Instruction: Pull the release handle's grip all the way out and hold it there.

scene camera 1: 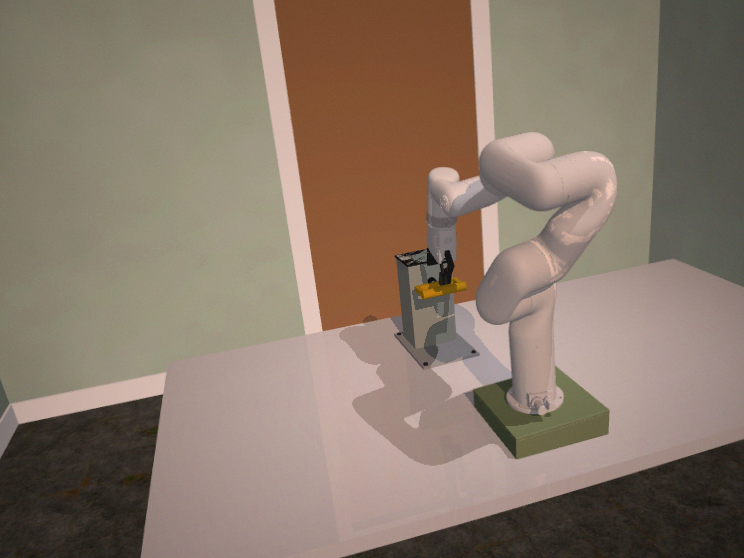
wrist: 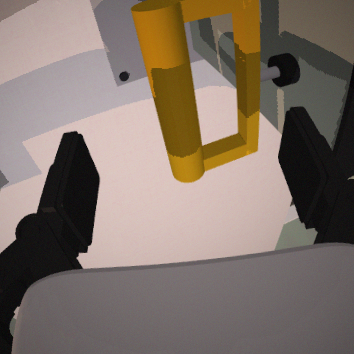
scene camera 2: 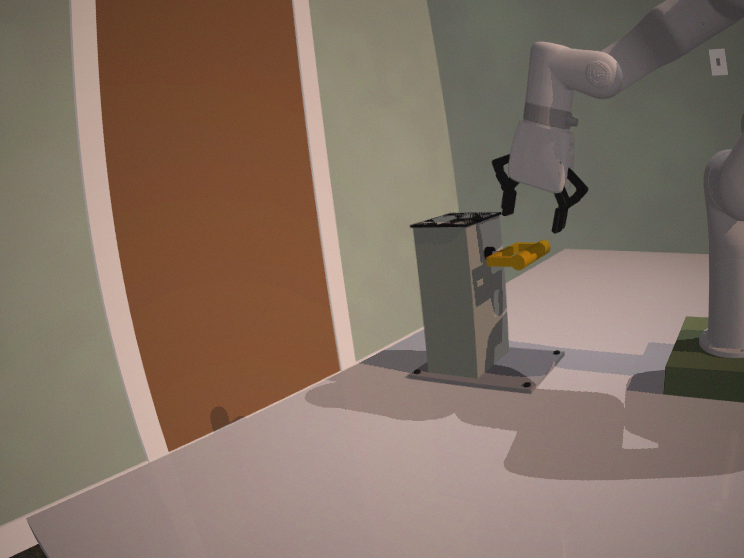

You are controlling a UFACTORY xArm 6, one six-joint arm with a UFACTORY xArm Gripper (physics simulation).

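The release handle's yellow grip (scene camera 1: pixel 440 290) (scene camera 2: pixel 526 259) (wrist: pixel 175 100) is a thick round bar on a rectangular bracket. It stands out level from the upper front of a grey-green housing (scene camera 1: pixel 411 306) (scene camera 2: pixel 447 300). A short piece of grey rod (wrist: pixel 270 74) shows between the bracket and a black collar (scene camera 2: pixel 489 251) (wrist: pixel 286 69). My gripper (scene camera 1: pixel 444 282) (scene camera 2: pixel 533 222) (wrist: pixel 185 141) is wide open and empty, pointing down. In scene camera 2 its fingertips are above the grip, apart from it. In the wrist view the bar lies between the two spread fingers.
The housing has a dark top panel (scene camera 2: pixel 456 219) and stands on a grey base plate (scene camera 1: pixel 459 353) (scene camera 2: pixel 543 361) with black bolts. The arm's green base block (scene camera 1: pixel 561 427) (scene camera 2: pixel 700 378) is on the same pale table (scene camera 1: pixel 240 456) (scene camera 2: pixel 360 492). A brown door (scene camera 1: pixel 378 150) (scene camera 2: pixel 210 210) is behind.
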